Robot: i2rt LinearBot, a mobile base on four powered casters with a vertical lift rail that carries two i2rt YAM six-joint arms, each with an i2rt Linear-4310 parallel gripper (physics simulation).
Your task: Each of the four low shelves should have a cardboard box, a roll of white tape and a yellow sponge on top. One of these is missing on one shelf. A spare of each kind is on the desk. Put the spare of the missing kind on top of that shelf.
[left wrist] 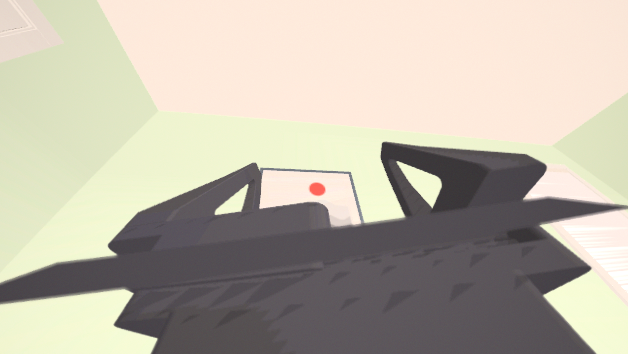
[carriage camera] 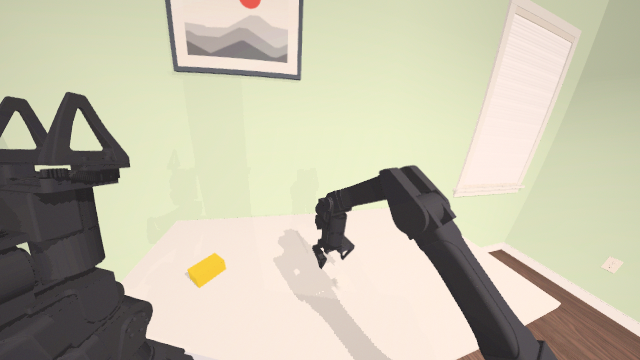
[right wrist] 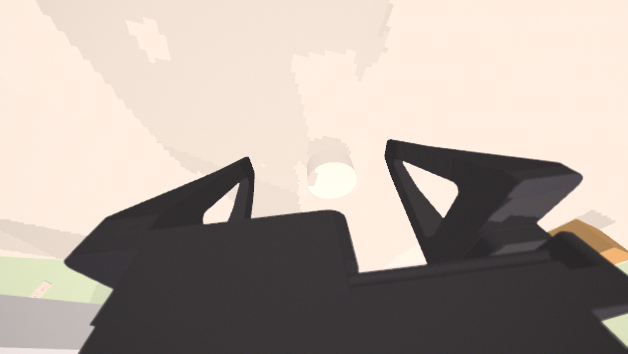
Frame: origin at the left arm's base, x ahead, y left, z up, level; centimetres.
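Seen in the pictures: left gripper, fingertip midpoint: point(left wrist: 318, 159) point(carriage camera: 44, 95); right gripper, fingertip midpoint: point(carriage camera: 331, 263) point(right wrist: 318, 156).
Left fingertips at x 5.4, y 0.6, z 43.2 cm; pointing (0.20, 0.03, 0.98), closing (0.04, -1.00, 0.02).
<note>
A point is followed by its place in that frame.
A yellow sponge point(carriage camera: 207, 270) {x 28.2, y 7.8, z -8.5 cm} lies on the white desk point(carriage camera: 175, 320) {x 14.1, y 8.7, z -13.0 cm} point(right wrist: 500, 75) {x 48.4, y -45.5, z -13.0 cm}, left of centre in the carriage view. A white tape roll point(right wrist: 331, 179) {x 33.9, y -38.1, z -10.6 cm} stands on the desk in the right wrist view, seen through the gap between the fingers; it is hard to make out in the carriage view. A brown cardboard box point(right wrist: 590, 237) {x 43.2, y -79.5, z -10.0 cm} shows partly at the right edge of the right wrist view. My right gripper point(carriage camera: 333, 261) {x 37.6, y -34.2, z -7.2 cm} point(right wrist: 318, 156) {x 37.6, y -34.2, z -7.2 cm} is open, pointing down above the desk, with nothing held. My left gripper point(carriage camera: 46, 97) {x 5.4, y 0.6, z 43.2 cm} point(left wrist: 318, 159) {x 5.4, y 0.6, z 43.2 cm} is open and empty, pointing up. The low shelves do not show.
Behind the desk is a green wall point(carriage camera: 350, 125) {x 90.2, y -39.4, z 39.1 cm} with a framed picture point(carriage camera: 237, 42) {x 70.8, y 13.4, z 71.6 cm}. A window with a white blind point(carriage camera: 527, 100) {x 134.6, y -178.6, z 69.6 cm} is at the right. Wooden floor point(carriage camera: 575, 320) {x 71.5, y -230.4, z -84.9 cm} shows beyond the desk's right edge. My right arm point(carriage camera: 465, 280) {x 9.3, y -52.3, z 21.2 cm} reaches across the desk's right side.
</note>
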